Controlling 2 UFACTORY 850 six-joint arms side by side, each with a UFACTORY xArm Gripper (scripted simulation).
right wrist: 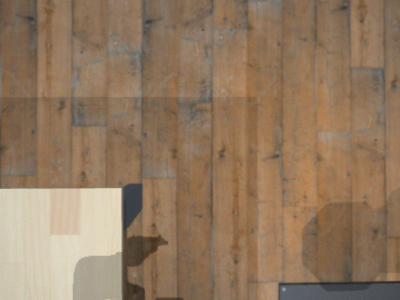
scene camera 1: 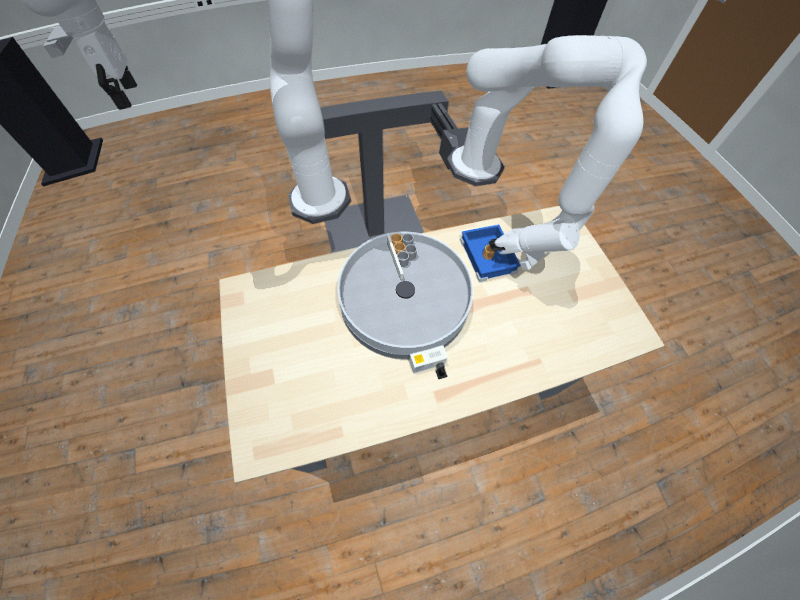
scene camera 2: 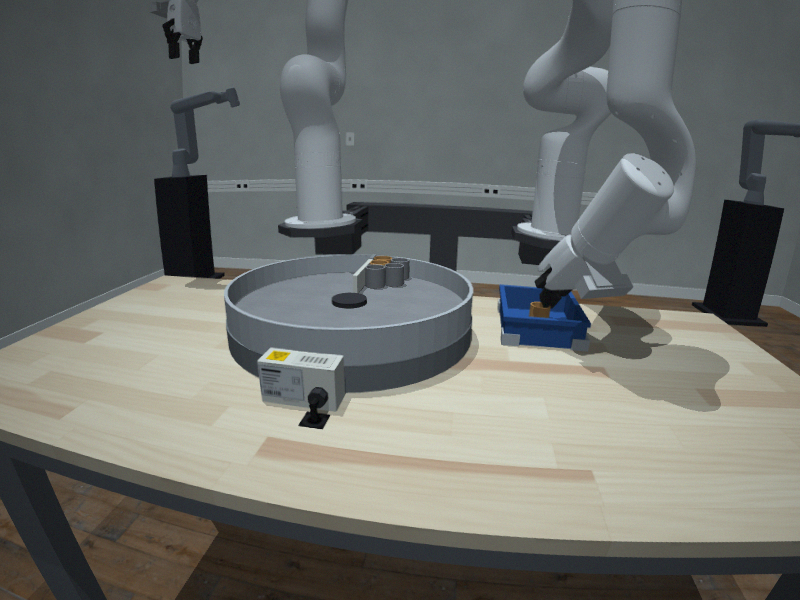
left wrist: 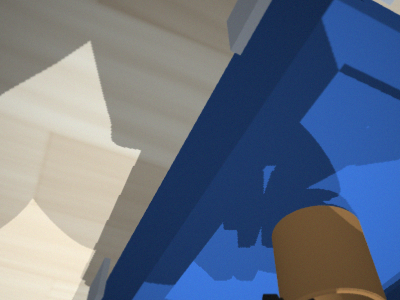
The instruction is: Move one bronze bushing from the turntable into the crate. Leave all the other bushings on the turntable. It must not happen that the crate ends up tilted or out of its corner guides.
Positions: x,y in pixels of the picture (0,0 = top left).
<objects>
blue crate: scene camera 1; scene camera 2 546,332; left wrist; not seen in the right wrist view (out of frame)
same spot on blue crate: (left wrist: 335,156) = (scene camera 1: 496,263)
</objects>
